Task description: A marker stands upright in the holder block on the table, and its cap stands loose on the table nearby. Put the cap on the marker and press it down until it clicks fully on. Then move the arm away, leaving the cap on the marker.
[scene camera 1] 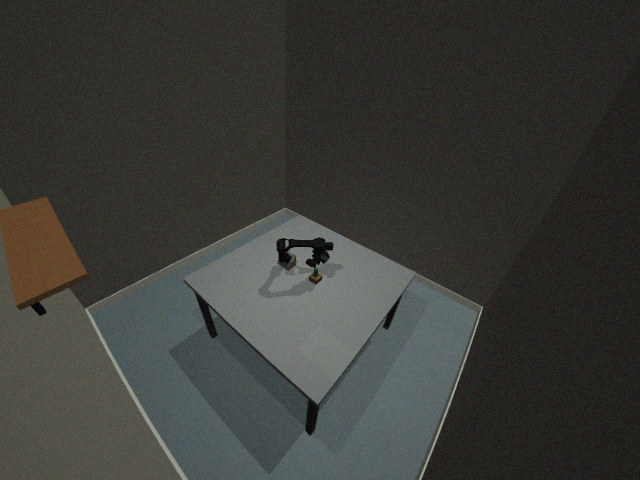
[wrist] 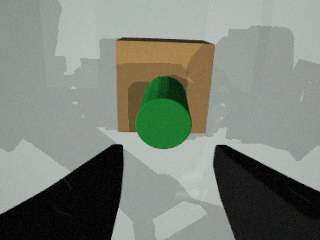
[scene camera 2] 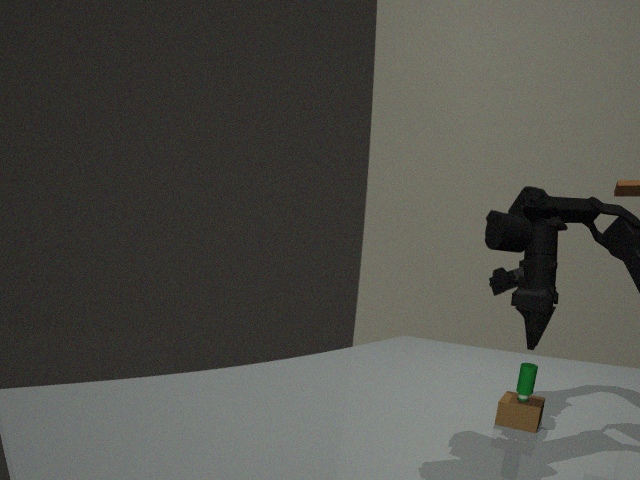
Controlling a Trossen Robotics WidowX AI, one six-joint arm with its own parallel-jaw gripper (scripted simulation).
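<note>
My gripper (scene camera 2: 532,347), with brown holder block (scene camera 2: 518,417). Green cap (wrist: 163,121), and my gripper again (wrist: 169,154).
</note>
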